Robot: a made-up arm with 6 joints. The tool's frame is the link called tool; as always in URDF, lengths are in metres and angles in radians. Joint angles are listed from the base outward.
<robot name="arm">
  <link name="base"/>
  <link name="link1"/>
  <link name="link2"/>
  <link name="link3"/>
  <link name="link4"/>
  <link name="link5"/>
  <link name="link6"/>
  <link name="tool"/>
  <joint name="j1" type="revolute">
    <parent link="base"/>
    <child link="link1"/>
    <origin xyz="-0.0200 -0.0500 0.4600" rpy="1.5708 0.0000 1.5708"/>
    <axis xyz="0 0 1"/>
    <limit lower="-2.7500" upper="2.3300"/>
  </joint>
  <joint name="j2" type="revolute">
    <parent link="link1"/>
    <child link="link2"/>
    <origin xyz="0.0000 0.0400 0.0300" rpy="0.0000 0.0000 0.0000"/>
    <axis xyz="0 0 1"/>
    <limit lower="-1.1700" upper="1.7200"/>
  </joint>
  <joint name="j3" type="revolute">
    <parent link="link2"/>
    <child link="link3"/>
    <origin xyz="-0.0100 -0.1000 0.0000" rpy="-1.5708 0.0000 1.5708"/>
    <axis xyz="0 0 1"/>
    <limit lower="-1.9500" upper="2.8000"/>
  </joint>
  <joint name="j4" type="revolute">
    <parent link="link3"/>
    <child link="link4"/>
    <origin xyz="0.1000 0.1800 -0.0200" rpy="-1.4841 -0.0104 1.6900"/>
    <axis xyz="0 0 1"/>
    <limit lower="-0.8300" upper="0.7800"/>
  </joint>
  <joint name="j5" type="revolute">
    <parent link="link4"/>
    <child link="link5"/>
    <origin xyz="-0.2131 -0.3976 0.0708" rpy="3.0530 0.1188 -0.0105"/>
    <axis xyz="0 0 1"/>
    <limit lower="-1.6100" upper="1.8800"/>
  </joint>
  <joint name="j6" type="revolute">
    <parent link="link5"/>
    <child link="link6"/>
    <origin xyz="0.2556 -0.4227 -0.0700" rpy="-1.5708 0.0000 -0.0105"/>
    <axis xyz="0 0 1"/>
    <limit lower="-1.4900" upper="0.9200"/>
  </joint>
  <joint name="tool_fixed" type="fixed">
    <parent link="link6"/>
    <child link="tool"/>
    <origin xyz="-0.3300 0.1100 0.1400" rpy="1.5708 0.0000 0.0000"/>
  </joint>
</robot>
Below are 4 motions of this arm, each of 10 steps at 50 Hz.
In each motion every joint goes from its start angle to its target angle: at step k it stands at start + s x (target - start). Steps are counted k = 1, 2, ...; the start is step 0. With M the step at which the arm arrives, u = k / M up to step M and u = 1 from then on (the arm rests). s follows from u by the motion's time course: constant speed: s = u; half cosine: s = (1 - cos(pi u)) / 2; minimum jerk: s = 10 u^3 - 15 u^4 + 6 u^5.
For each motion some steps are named. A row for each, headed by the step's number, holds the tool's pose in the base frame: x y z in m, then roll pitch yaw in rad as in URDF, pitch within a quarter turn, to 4 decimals.
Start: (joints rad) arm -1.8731 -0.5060 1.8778 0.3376 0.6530 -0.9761
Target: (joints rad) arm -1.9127 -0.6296 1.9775 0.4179 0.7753 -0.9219
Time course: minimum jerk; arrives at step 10
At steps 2, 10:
2: 0.4258 -0.0746 0.8251 2.4935 -0.7920 -2.5628
10: 0.4525 -0.0010 0.8167 2.6564 -1.0022 -2.5996

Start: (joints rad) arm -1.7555 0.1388 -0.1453 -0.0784 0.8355 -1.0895
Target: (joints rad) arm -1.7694 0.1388 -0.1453 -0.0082 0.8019 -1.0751
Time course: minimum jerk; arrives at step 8
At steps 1, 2, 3, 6, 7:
1: -0.3127 -0.3688 0.8358 2.4336 -0.3202 1.7253
2: -0.3145 -0.3685 0.8339 2.4243 -0.3179 1.7300
3: -0.3179 -0.3678 0.8302 2.4060 -0.3134 1.7391
6: -0.3294 -0.3658 0.8165 2.3408 -0.2955 1.7720
7: -0.3309 -0.3655 0.8146 2.3318 -0.2928 1.7765

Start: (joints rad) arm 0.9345 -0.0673 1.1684 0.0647 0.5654 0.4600
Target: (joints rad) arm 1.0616 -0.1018 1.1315 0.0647 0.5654 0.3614
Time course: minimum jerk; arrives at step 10
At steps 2, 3, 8, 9, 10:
2: -0.0686 -0.0682 0.3193 -1.9850 1.1323 1.3295
3: -0.0652 -0.0662 0.3187 -1.9540 1.1274 1.3646
8: -0.0407 -0.0499 0.3139 -1.7548 1.0784 1.5986
9: -0.0392 -0.0488 0.3136 -1.7441 1.0746 1.6118
10: -0.0389 -0.0486 0.3135 -1.7422 1.0740 1.6141

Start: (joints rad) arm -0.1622 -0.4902 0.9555 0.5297 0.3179 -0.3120
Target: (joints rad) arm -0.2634 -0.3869 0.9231 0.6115 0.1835 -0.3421
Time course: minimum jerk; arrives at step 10
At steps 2, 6, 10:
2: 0.1110 -0.3473 0.3704 0.5645 0.6554 -2.8560
6: 0.1178 -0.3500 0.3783 0.4181 0.6881 -3.0217
10: 0.1209 -0.3525 0.3823 0.3402 0.6973 -3.1091

